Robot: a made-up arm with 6 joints.
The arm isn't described. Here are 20 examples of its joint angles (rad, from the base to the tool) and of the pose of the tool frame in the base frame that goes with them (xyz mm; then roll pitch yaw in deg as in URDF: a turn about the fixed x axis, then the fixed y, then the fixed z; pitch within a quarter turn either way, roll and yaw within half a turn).
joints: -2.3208 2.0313 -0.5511 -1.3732 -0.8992 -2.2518
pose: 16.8 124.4 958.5 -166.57 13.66 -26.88
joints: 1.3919 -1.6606 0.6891 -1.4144 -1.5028 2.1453
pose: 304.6 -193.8 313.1 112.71 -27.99 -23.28
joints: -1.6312 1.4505 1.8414 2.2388 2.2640 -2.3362
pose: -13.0 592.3 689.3 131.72 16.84 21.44
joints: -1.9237 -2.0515 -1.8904 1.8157 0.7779 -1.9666
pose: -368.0 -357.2 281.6 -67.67 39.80 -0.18
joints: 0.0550 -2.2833 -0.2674 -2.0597 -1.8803 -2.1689
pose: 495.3 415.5 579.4 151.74 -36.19 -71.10
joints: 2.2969 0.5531 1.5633 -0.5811 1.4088 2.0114
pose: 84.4 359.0 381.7 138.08 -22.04 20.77
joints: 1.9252 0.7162 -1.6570 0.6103 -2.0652 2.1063
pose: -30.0 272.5 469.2 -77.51 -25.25 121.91
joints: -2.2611 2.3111 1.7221 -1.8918 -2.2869 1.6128
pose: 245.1 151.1 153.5 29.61 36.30 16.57
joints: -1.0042 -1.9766 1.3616 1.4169 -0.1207 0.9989
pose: 431.6 -77.2 75.2 104.41 -25.14 -15.75
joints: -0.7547 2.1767 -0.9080 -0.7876 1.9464 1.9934
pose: -74.7 -270.7 114.3 -16.57 12.91 -101.46
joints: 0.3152 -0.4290 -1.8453 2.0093 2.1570 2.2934
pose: 300.5 -310.9 453.1 -45.42 -74.93 -0.59
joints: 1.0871 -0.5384 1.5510 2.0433 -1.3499 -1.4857
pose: -447.0 -504.1 576.2 146.45 28.71 103.61
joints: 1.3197 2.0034 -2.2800 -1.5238 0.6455 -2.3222
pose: -175.3 434.6 -16.7 29.04 -67.82 83.94
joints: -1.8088 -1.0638 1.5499 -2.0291 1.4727 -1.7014
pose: 365.6 444.8 -457.5 -14.98 -56.02 90.81
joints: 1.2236 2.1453 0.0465 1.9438 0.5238 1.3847
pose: -364.6 -110.3 130.9 -159.87 19.07 143.61
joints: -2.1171 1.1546 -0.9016 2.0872 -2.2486 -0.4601
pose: -423.8 207.5 335.4 5.98 30.34 -33.19
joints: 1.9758 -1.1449 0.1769 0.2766 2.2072 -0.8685
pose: -170.3 -5.6 -304.2 60.09 -60.92 -36.40
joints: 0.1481 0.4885 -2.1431 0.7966 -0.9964 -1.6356
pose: 140.0 -269.0 823.8 -137.73 47.26 -0.89
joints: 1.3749 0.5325 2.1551 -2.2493 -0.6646 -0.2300
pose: -244.8 219.4 -105.7 169.45 -42.66 -38.98
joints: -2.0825 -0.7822 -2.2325 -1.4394 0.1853 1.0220
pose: -110.1 366.5 226.9 -117.09 -59.61 26.89
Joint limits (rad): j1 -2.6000..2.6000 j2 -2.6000..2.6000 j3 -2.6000..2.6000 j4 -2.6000..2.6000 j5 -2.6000..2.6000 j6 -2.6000..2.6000
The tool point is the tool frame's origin. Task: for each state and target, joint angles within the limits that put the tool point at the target. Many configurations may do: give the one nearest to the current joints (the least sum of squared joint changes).
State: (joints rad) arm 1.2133 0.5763 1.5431 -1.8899 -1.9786 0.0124
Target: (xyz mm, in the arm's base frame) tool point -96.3 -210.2 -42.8
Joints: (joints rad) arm 1.0918 0.3594 1.6064 -1.9382 -2.2266 0.6629
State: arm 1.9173 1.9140 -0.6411 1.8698 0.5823 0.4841
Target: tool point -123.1 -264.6 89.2
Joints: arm 1.5357 1.6147 -1.0356 1.7343 1.0516 0.5831
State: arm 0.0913 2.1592 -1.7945 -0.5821 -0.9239 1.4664
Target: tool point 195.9 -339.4 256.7
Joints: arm 0.2655 2.1239 -1.8405 -0.7395 -0.8972 1.2928
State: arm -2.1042 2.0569 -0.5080 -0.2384 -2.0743 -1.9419
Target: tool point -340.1 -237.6 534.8
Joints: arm -1.8597 1.6291 0.2891 -0.3085 -2.1392 -1.8262
